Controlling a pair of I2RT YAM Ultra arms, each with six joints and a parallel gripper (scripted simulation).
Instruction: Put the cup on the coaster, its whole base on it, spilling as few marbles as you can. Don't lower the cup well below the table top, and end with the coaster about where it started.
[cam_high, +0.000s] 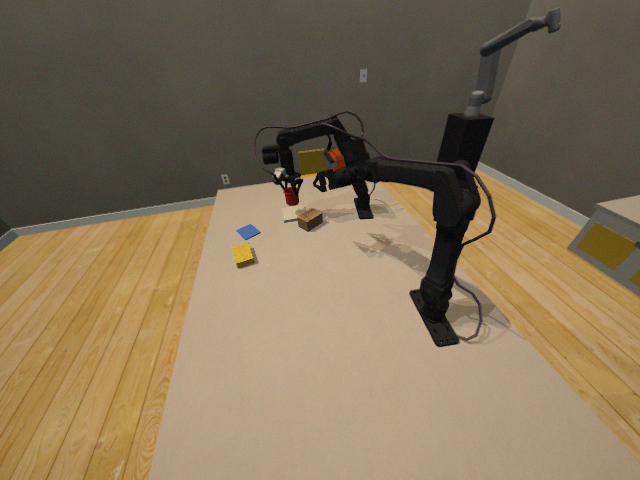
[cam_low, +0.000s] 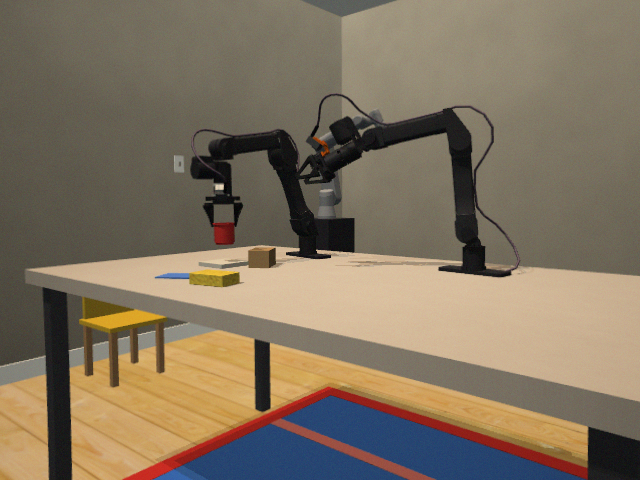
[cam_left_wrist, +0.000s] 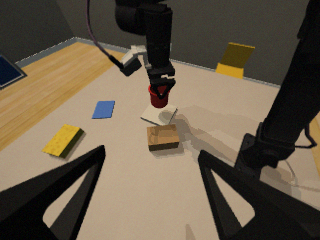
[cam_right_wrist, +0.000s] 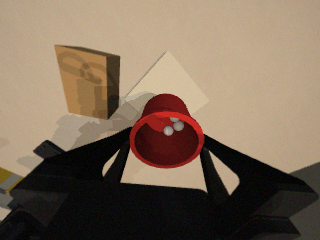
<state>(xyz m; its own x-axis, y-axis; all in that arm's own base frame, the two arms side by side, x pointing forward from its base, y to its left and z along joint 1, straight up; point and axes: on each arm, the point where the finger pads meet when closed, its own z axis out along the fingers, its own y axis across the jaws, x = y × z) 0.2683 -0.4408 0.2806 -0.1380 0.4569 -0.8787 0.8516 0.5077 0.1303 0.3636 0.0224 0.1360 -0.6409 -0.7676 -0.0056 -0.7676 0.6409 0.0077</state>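
Right now the coaster is 13 cm below my right hand. Round my right hand: red cup (3 cm below); brown box (7 cm behind, 11 cm to the left, 11 cm below); flat blue square (23 cm ahead, 9 cm to the left, 13 cm below).
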